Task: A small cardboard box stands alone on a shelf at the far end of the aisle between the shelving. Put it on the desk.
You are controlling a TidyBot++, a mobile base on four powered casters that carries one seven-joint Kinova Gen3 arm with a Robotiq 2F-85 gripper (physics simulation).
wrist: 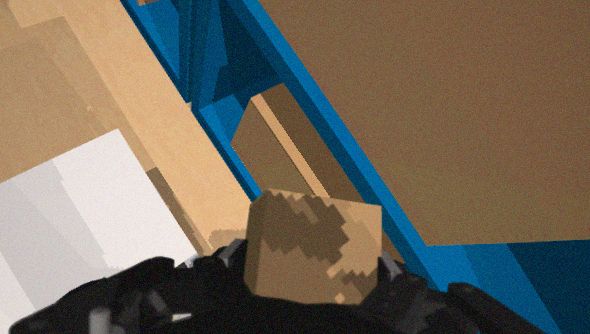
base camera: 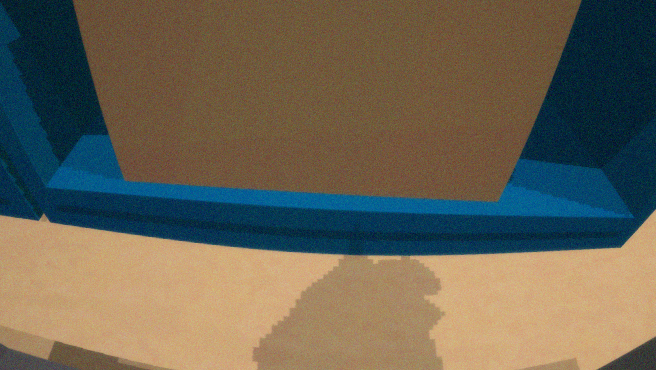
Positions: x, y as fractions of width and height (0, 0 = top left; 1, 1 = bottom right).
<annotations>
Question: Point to a shelf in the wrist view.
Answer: At 0.80, 0.36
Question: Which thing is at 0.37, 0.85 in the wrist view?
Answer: My gripper.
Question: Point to a brown cardboard box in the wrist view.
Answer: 0.53, 0.75
</annotations>
